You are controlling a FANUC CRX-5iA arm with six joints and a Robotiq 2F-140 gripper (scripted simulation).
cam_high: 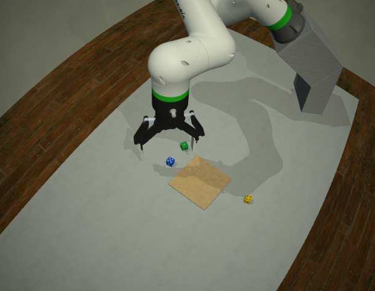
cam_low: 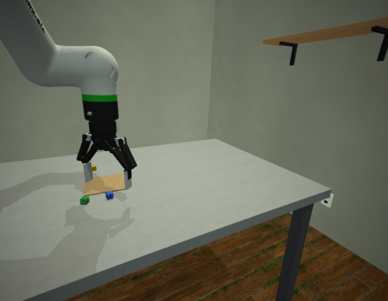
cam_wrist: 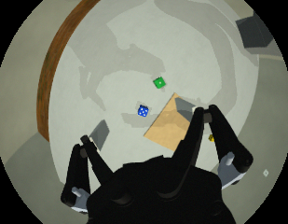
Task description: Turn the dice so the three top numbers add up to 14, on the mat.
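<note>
The blue die is 10 mm to the left of my hand and 60 mm below it. The rest, counted from my hand: yellow die: 50 mm ahead, 280 mm to the left, 60 mm below; green die: 70 mm behind, 30 mm to the left, 60 mm below; tan mat: 30 mm ahead, 120 mm to the left, 60 mm below.
</note>
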